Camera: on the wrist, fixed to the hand. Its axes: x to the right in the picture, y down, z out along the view.
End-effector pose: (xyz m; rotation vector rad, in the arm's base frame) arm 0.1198 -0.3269 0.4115 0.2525 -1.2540 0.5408
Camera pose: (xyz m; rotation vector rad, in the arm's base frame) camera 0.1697 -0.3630 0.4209 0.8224 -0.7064 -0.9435
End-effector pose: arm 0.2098 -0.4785 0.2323 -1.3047 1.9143 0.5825
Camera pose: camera 0.2538 -0.5219 0.2399 -2.4565 0.4042 -0.0626
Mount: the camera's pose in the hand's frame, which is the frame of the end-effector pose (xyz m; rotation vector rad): 0.0103 -0.0575 -0.0217 -0.2859 0.0938 -1.5577
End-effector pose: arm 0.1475 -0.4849 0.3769 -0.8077 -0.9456 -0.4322
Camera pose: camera 0.1276 -0.5382 0.4024 -0.1248 -1.3038 -1.9532
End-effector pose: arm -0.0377 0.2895 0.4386 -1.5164 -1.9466 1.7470
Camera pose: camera -0.0617 0.3212 0.4866 0.1678 -2.2000 0.6546
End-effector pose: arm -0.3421 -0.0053 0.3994 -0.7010 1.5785 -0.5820
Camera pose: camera -0.3581 -0.0529 0.4363 -2.1419 0.9177 -1.4952
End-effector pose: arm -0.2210 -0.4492 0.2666 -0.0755 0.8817 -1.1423
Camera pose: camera -0.2771 -0.4755 0.2734 -1.1010 1.0338 -2.4318
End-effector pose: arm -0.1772 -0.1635 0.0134 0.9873 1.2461 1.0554
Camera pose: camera -0.1944 -0.1669 -0.0464 -0.3709 1.3871 -0.0042
